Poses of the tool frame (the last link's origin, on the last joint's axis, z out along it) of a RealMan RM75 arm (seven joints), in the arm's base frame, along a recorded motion.
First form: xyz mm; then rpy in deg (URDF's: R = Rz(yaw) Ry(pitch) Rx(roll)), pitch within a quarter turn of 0, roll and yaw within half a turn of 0.
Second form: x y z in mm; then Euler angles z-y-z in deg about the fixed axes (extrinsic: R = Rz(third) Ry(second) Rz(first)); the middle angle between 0 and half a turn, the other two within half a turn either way. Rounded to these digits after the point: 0 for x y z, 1 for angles.
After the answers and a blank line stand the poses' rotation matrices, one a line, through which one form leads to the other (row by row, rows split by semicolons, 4 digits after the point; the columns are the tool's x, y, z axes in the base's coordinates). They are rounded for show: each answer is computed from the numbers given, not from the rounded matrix.
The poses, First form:
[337, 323, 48, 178.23, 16.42, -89.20]
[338, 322, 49, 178.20, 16.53, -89.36]
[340, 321, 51, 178.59, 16.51, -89.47]
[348, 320, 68, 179.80, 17.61, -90.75]
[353, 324, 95, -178.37, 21.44, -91.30]
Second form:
[337, 323, 48, 6.0, 163.5, 97.0]
[338, 322, 49, 6.0, 163.4, 96.9]
[340, 321, 51, 4.7, 163.4, 95.5]
[348, 320, 68, 0.6, 162.4, 89.9]
[353, 324, 95, -4.1, 158.5, 84.2]

0.0134 -0.9993 -0.0348; -0.9591 -0.0227 0.2821; -0.2827 0.0296 -0.9588
0.0107 -0.9993 -0.0346; -0.9586 -0.0201 0.2840; -0.2845 0.0301 -0.9582
0.0089 -0.9996 -0.0272; -0.9587 -0.0162 0.2839; -0.2842 0.0236 -0.9585
-0.0125 -0.9999 0.0005; -0.9531 0.0120 0.3026; -0.3025 0.0033 -0.9531
-0.0211 -0.9991 0.0367; -0.9306 0.0331 0.3646; -0.3655 -0.0265 -0.9304

